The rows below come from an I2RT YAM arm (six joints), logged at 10 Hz.
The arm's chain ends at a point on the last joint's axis. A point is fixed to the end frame.
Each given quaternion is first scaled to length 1.
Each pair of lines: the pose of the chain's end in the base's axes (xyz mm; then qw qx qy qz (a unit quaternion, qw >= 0)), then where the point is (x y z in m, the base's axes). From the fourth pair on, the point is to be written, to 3 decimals.
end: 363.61, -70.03, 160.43, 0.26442, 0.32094, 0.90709, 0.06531
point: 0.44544 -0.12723 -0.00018
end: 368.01, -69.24, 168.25, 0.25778, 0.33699, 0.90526, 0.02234
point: 0.43995 -0.14087 0.00869
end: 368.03, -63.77, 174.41, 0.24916, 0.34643, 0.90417, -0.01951
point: 0.42999 -0.14833 0.01701
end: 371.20, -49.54, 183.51, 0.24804, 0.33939, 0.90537, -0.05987
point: 0.428 -0.146 0.031
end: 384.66, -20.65, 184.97, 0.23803, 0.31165, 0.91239, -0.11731
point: 0.434 -0.132 0.041
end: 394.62, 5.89, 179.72, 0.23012, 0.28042, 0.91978, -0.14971
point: 0.443 -0.113 0.041
